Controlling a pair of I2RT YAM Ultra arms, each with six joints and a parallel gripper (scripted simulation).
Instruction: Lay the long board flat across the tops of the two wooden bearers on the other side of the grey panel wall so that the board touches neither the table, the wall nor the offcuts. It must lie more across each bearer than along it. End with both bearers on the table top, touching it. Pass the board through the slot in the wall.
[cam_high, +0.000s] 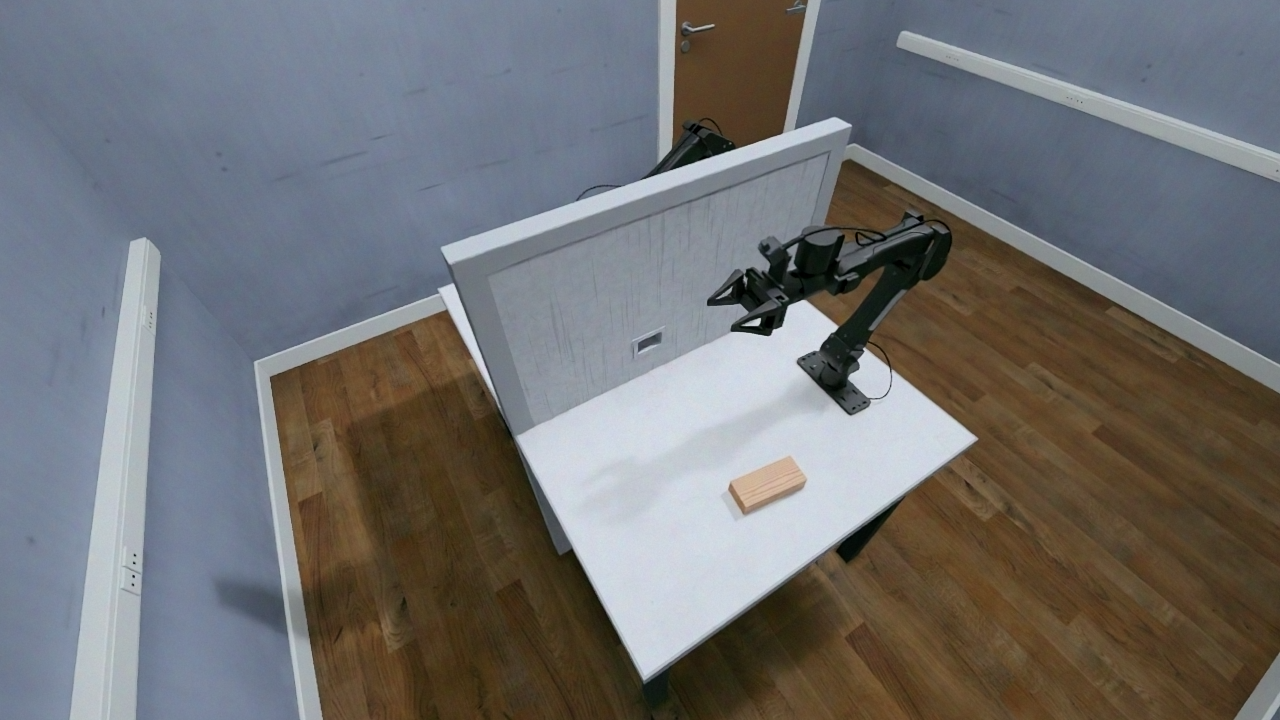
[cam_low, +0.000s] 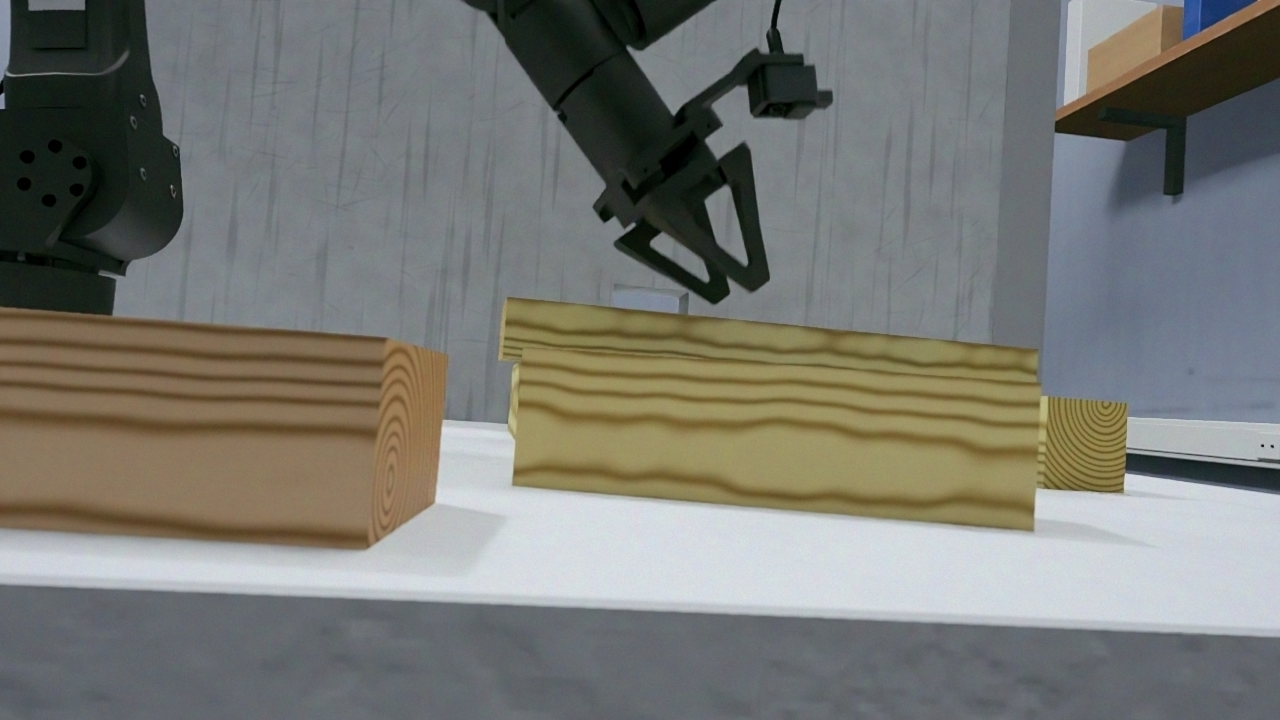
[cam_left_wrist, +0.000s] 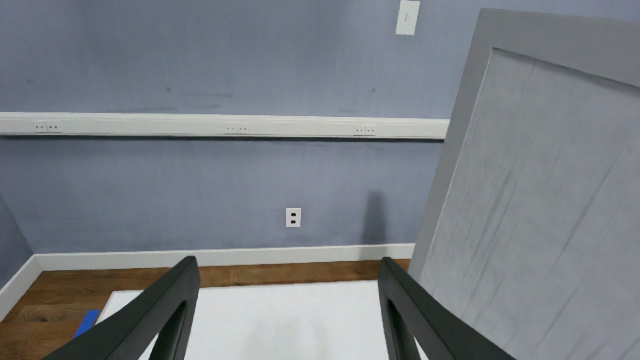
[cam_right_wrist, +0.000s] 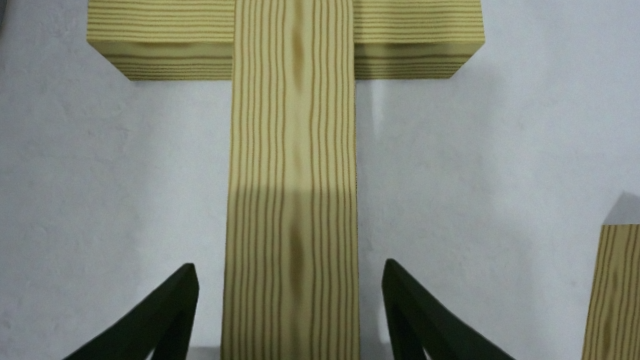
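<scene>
Now: right hand 30 mm short of the long pale board and 40 mm above it. The rest, counted from my right hand: brown offcut 40 mm behind, 680 mm to the left, 90 mm below; pale wooden bearer 150 mm ahead, 10 mm to the left, 80 mm below.
</scene>
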